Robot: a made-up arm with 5 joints. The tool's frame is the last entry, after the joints. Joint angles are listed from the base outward. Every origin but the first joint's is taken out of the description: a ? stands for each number. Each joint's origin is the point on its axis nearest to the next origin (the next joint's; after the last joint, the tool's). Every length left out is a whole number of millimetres.
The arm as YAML. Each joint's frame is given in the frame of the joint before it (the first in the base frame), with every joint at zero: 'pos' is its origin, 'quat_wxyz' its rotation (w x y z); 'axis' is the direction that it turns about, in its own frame. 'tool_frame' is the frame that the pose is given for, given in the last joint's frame.
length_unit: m
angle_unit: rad
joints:
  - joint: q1
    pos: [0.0, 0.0, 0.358]
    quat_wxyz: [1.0, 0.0, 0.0, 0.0]
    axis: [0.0, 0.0, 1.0]
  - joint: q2
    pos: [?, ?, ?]
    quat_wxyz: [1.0, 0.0, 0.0, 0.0]
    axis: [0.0, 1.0, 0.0]
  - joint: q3
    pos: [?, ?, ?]
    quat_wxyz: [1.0, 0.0, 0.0, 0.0]
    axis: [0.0, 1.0, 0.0]
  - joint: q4
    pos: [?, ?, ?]
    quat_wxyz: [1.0, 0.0, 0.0, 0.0]
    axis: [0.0, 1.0, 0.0]
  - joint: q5
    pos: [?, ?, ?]
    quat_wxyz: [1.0, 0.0, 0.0, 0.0]
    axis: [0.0, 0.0, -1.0]
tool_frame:
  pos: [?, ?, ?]
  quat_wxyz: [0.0, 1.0, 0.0, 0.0]
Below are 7 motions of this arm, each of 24 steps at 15 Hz.
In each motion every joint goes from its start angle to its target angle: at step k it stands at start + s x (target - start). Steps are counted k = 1, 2, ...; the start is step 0. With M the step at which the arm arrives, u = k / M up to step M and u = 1 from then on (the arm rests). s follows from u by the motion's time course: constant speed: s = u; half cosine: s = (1 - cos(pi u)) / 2; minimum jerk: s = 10 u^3 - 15 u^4 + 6 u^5.
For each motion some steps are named. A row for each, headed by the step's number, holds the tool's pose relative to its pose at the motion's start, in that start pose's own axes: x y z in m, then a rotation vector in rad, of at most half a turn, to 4 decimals.
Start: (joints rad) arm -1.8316 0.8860 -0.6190 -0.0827 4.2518
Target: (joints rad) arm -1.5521 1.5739 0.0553 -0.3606 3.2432
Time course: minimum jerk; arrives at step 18
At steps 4, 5, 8, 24:
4: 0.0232 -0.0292 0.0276 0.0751 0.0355 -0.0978
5: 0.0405 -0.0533 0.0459 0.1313 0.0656 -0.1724
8: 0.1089 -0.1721 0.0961 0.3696 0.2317 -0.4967
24: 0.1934 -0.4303 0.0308 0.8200 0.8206 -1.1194

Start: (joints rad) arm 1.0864 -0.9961 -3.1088 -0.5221 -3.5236
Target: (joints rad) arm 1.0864 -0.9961 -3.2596 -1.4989 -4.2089
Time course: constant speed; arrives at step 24
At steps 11, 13, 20, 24:
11: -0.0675 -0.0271 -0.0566 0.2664 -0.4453 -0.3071
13: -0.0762 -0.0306 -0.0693 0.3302 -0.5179 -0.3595
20: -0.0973 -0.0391 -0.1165 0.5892 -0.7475 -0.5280
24: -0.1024 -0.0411 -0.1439 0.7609 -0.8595 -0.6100

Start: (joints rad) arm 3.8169 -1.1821 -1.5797 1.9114 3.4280
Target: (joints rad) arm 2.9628 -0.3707 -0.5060 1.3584 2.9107
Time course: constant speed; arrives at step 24
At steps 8, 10, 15, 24:
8: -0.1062 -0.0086 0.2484 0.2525 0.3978 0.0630
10: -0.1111 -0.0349 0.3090 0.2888 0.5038 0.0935
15: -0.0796 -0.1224 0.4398 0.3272 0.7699 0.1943
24: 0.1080 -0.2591 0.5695 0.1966 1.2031 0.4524

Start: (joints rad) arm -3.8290 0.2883 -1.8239 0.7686 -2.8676
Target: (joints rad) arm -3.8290 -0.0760 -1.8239 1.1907 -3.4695
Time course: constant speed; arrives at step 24
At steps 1, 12, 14, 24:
1: -0.0007 0.0002 -0.0103 0.0006 0.0023 -0.0251
12: 0.0012 -0.0003 -0.1237 0.0036 0.0288 -0.3009
14: 0.0036 -0.0010 -0.1443 0.0033 0.0337 -0.3511
24: 0.0246 -0.0069 -0.2458 -0.0016 0.0587 -0.6017

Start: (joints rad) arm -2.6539 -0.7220 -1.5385 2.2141 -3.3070
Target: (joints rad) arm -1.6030 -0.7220 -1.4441 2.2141 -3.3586
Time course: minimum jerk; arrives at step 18
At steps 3, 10, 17, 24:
3: -0.0012 0.0046 0.0011 -0.0022 0.0030 -0.0391
10: 0.0042 0.0826 0.0183 -0.0211 0.0522 -0.6651
17: 0.0363 0.1310 0.0293 -0.0156 0.0844 -1.1011
24: 0.0365 0.1312 0.0293 -0.0155 0.0845 -1.1028

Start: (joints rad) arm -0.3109 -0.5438 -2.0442 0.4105 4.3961
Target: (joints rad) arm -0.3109 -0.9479 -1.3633 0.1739 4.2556
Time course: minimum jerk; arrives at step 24
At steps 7, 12, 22, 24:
7: 0.0026 -0.0079 -0.0143 0.0058 0.0020 -0.0214
12: 0.0107 -0.0326 -0.0500 0.0189 0.0069 -0.0702
22: 0.0272 -0.0832 -0.1064 0.0371 0.0151 -0.1398
24: 0.0274 -0.0839 -0.1070 0.0373 0.0152 -0.1405

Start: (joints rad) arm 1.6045 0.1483 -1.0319 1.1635 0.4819
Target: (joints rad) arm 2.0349 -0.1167 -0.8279 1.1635 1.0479
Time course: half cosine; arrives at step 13
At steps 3, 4, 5, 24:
3: -0.0240 -0.0188 -0.0039 -0.0090 0.0140 0.0191
4: -0.0417 -0.0313 -0.0061 -0.0147 0.0242 0.0327
5: -0.0630 -0.0448 -0.0083 -0.0205 0.0366 0.0488
24: -0.2027 -0.1009 -0.0094 -0.0348 0.1162 0.1482

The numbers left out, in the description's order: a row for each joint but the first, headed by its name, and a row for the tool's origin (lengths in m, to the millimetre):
q2: 0.0 0.0 0.0
q3: 0.074 0.0 0.392
q4: 0.083 0.0 -0.365
q5: 0.096 0.0 -0.122
tool: 0.0 0.0 0.0

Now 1 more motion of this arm.
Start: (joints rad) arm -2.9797 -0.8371 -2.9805 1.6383 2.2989
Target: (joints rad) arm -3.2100 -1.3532 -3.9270 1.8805 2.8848
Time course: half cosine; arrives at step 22
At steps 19, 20, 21, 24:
19: 0.1515 0.4196 -0.5979 0.6933 -0.9366 0.2788
20: 0.1610 0.4353 -0.6043 0.7015 -0.9675 0.2805
21: 0.1668 0.4447 -0.6079 0.7061 -0.9865 0.2814
24: 0.1688 0.4479 -0.6091 0.7077 -0.9928 0.2817

